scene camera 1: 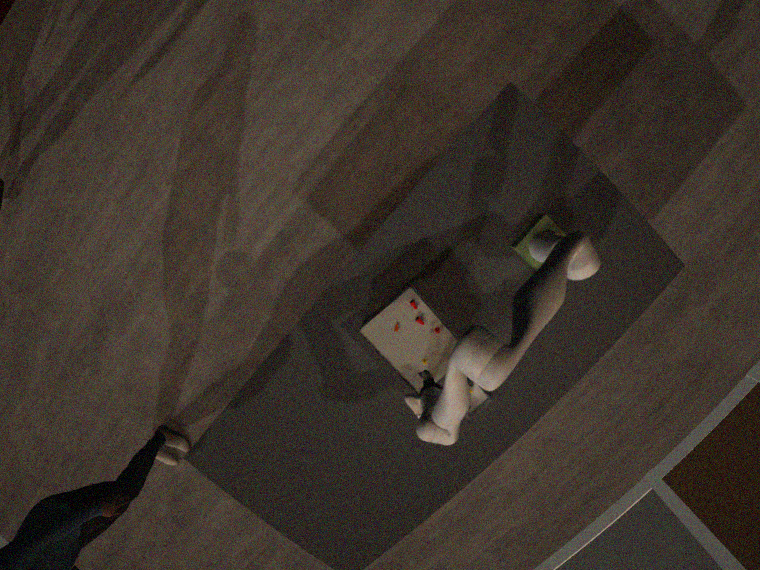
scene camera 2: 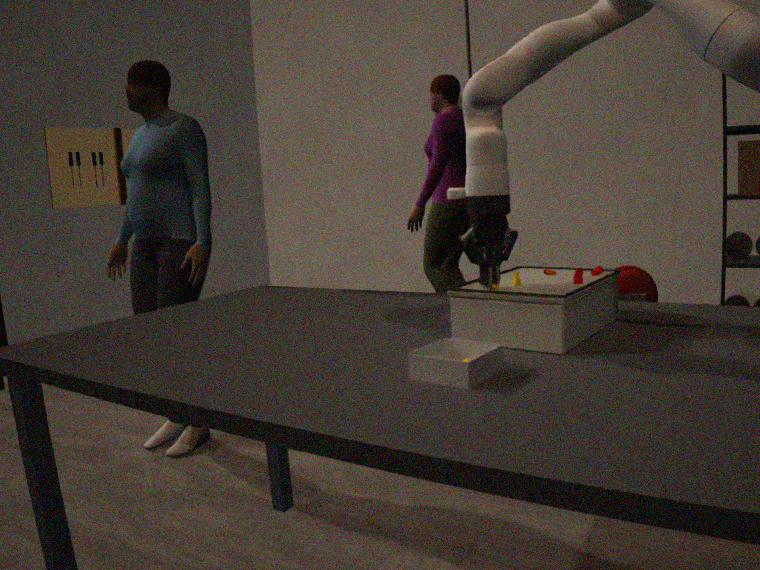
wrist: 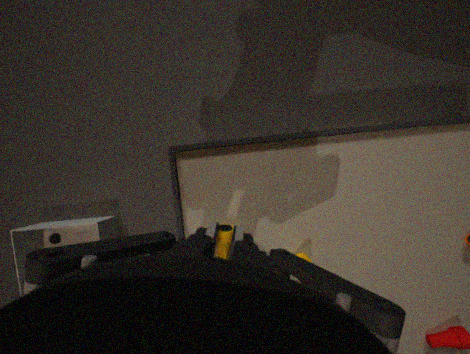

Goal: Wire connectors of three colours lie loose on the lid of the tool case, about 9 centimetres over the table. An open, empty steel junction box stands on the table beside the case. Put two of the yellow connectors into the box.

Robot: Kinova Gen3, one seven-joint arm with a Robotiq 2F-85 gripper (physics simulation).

same spot on tool case: (wrist: 374, 203) = (scene camera 1: 403, 354)
